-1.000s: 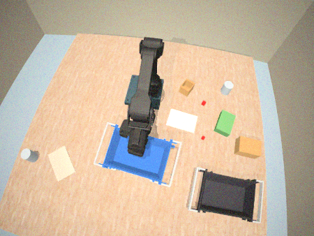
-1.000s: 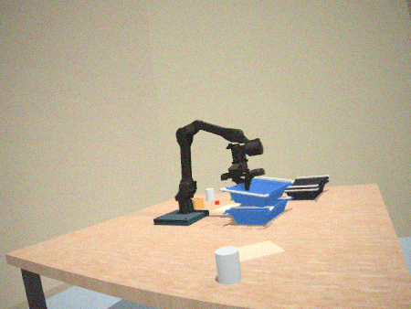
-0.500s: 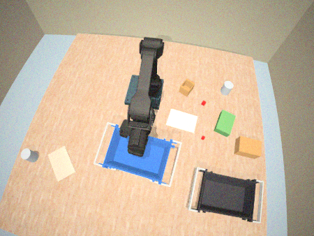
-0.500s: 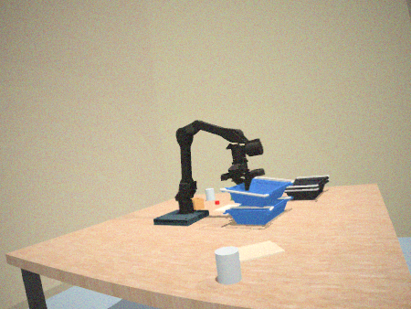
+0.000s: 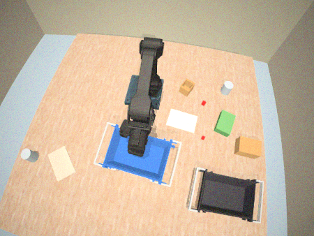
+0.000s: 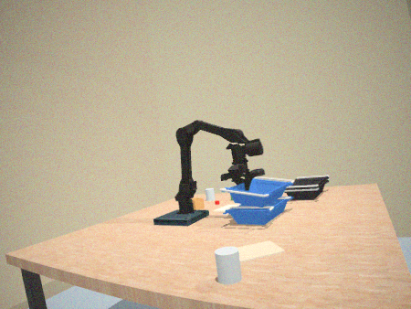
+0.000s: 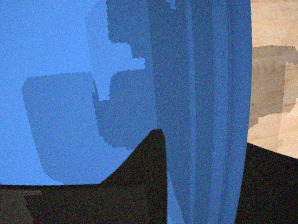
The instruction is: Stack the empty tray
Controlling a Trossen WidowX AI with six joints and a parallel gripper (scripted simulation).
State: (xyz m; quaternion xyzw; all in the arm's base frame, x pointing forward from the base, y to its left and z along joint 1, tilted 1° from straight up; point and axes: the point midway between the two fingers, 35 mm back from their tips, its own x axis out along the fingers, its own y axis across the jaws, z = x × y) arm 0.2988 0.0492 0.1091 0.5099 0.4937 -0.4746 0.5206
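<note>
Right now the blue tray is 7 cm ahead of my gripper tip and 2 cm above it. From my gripper tip the other things lie so: green block 24 cm behind, 37 cm to the left, 8 cm below; then small brown box 39 cm behind, 12 cm to the left, 8 cm below; then orange box 14 cm behind, 51 cm to the left, 7 cm below.
</note>
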